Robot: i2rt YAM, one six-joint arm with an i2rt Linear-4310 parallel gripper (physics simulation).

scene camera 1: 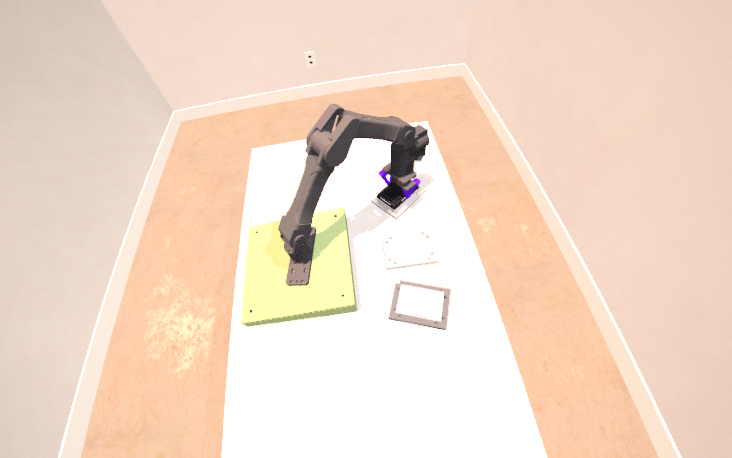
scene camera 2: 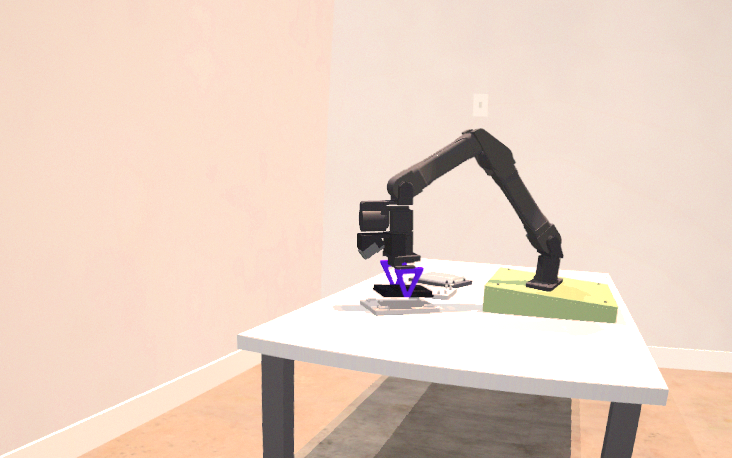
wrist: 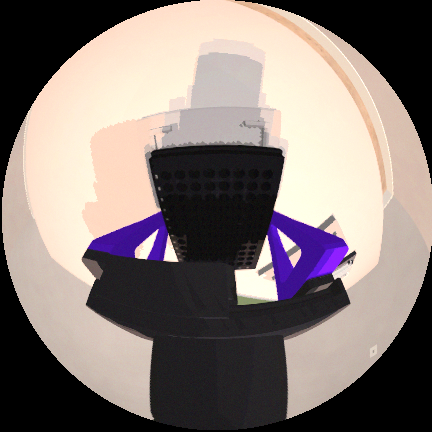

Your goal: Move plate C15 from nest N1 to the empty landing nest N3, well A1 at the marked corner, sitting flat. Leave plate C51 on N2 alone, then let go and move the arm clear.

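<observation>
The black plate C15 (scene camera 1: 389,196) (scene camera 2: 387,290) (wrist: 217,167) is held between the purple fingers of my gripper (scene camera 1: 398,190) (scene camera 2: 402,290) (wrist: 217,214), which is shut on its sides. The plate looks about level, a little above the pale far nest (scene camera 1: 398,214) (scene camera 2: 402,311) (wrist: 272,118); scene camera 2 shows a gap under it. Its long direction looks roughly lined up with that nest. The nest's middle is hidden under the plate in the wrist view. I cannot read well A1, the marked corner or the nest labels. A white plate (scene camera 1: 421,302) (scene camera 2: 438,278) sits on a dark grey nest (scene camera 1: 446,308) (scene camera 2: 463,282).
A white nest with small pins (scene camera 1: 408,250) (scene camera 2: 448,293) lies between the far nest and the grey one. The yellow-green base block (scene camera 1: 326,270) (scene camera 2: 550,307) carries the arm and stands beside the nests on the white table (scene camera 1: 350,388) (scene camera 2: 458,345).
</observation>
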